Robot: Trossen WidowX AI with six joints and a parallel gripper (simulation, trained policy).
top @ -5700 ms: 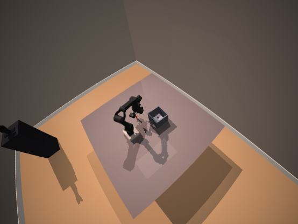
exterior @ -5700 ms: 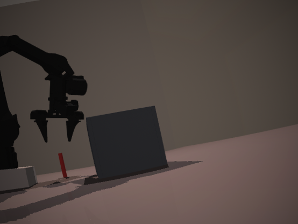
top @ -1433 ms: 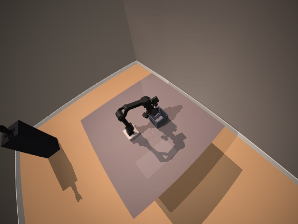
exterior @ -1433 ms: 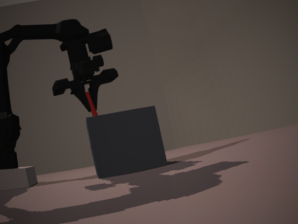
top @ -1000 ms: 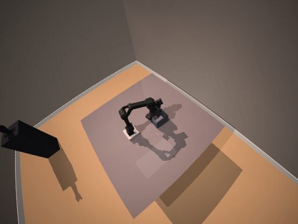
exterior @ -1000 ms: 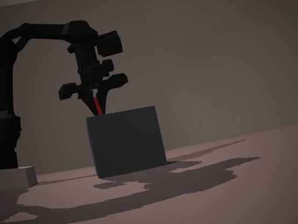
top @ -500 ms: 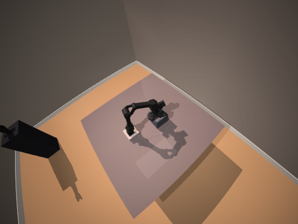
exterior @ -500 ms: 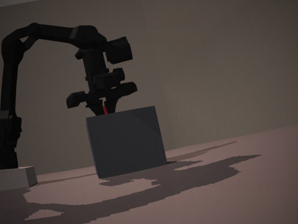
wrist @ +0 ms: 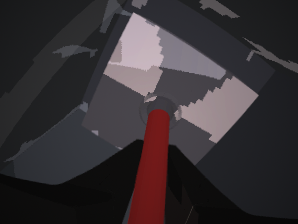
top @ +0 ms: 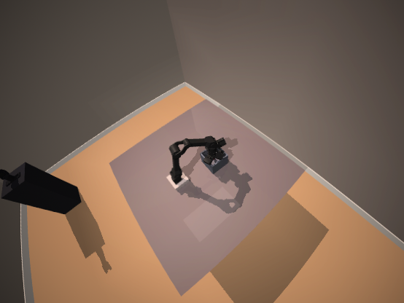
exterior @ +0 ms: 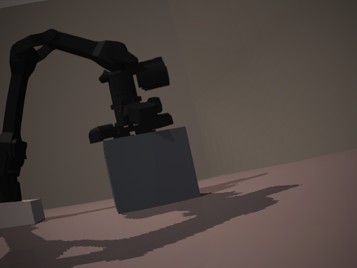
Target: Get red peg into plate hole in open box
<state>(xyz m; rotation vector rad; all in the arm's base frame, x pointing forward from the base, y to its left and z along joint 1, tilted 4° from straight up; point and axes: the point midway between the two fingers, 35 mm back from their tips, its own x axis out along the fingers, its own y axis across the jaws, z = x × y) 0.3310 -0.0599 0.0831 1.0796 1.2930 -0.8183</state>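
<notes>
The red peg is 2 cm above my gripper tip. Round my gripper tip: plate (1 cm ahead, 1 cm to the right, 4 cm below).
</notes>
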